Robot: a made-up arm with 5 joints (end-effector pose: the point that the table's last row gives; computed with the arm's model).
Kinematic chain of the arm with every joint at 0, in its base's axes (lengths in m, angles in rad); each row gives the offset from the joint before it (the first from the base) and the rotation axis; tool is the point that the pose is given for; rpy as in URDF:
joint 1: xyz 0 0 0.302 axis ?
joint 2: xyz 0 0 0 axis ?
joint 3: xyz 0.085 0 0.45 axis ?
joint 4: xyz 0.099 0 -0.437 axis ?
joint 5: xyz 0.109 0 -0.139 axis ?
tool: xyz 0 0 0 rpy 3.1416 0 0
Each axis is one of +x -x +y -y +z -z.
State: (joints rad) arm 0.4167 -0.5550 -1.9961 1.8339 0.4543
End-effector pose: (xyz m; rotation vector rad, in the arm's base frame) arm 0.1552 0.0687 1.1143 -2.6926 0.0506 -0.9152
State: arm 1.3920 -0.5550 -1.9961 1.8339 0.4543
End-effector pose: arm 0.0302 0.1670 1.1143 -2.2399 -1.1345 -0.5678
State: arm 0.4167 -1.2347 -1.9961 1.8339 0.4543
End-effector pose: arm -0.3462 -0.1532 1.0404 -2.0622 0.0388 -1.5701
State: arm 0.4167 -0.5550 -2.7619 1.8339 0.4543
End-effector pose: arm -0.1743 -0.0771 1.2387 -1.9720 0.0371 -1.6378
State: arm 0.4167 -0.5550 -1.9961 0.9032 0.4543
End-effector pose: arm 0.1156 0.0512 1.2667 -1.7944 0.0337 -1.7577
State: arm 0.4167 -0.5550 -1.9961 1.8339 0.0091
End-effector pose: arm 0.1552 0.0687 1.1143 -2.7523 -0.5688 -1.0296
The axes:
joint 1: +z
joint 2: +y
joint 3: +y
joint 4: +y
joint 5: -z

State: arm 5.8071 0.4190 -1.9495 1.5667 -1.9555
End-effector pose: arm 0.7157 -0.3691 0.6170 -2.2955 -2.0947 0.0196
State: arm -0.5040 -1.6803 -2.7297 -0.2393 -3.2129
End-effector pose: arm -0.9184 0.5065 0.2729 -0.3274 -1.4896 -0.4609
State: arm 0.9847 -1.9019 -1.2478 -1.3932 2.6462
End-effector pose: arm -0.3933 -0.5924 0.5883 0.9531 -1.0437 0.4059
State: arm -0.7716 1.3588 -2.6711 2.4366 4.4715
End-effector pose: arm 0.5930 -0.5769 0.1393 -1.7662 -1.0114 0.3533
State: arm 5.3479 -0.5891 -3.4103 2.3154 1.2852
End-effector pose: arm -0.2664 0.3612 1.0583 -0.8601 1.7335 -2.1345
